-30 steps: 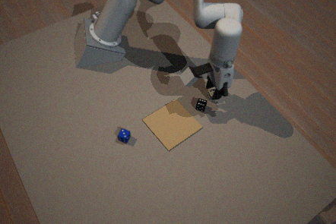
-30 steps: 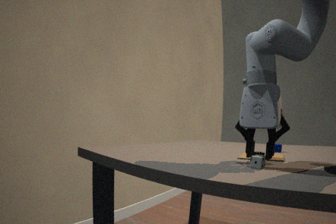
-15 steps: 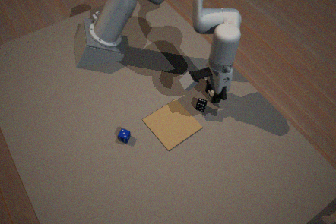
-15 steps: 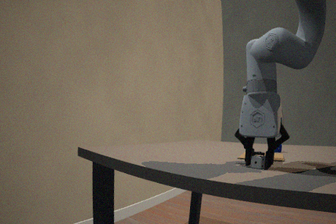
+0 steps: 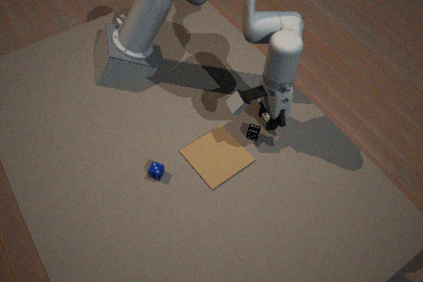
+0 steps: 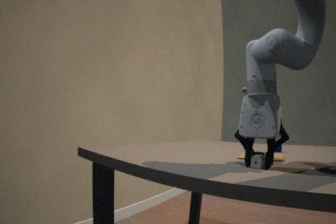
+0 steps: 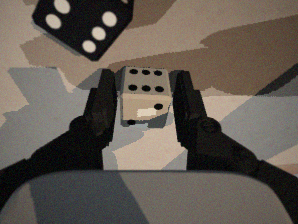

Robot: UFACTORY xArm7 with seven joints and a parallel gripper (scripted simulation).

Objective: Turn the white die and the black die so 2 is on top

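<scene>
Right now the white die is 10 mm below my hand. Also, from my hand: blue die 50 mm behind, 330 mm to the right, 10 mm below; then black die 10 mm ahead, 60 mm to the right, 10 mm below; then tan mat 180 mm to the right, 20 mm below.
</scene>
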